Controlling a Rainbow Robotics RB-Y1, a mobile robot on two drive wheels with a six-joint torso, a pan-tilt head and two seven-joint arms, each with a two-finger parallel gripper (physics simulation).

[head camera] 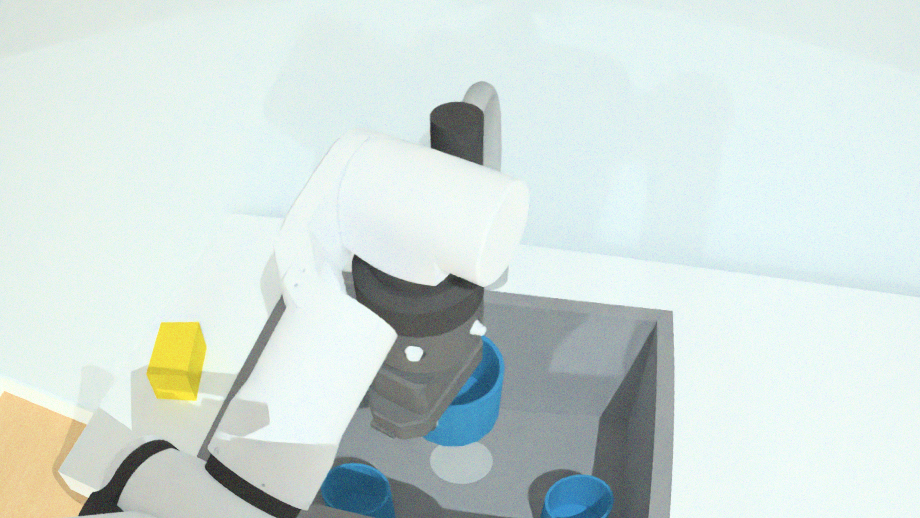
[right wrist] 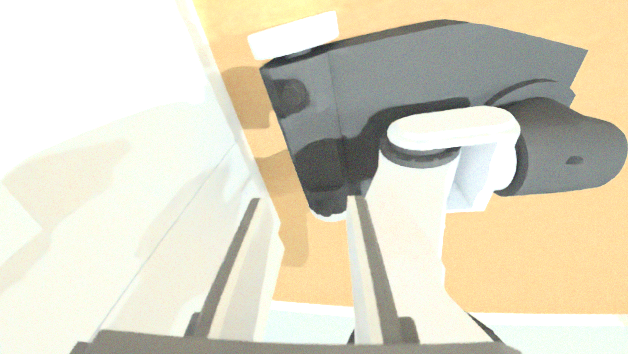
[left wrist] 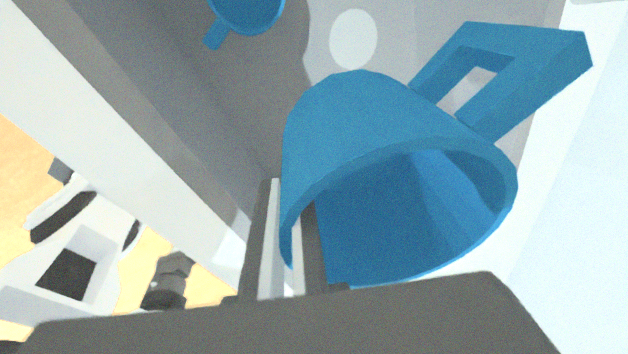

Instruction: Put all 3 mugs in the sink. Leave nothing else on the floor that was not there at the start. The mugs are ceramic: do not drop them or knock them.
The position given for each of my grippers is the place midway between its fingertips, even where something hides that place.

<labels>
My left gripper shows in the head camera view [429, 419] and in the left wrist view [287, 191]; in the right wrist view it is out of frame. My right gripper shows in the right wrist view [308, 208] and in the left wrist view [184, 241]; in the head camera view it is out of frame. A yellow sponge shows in the head camera view [174, 372]; in the right wrist view it is out of frame, in the left wrist view it is out of frame.
</labels>
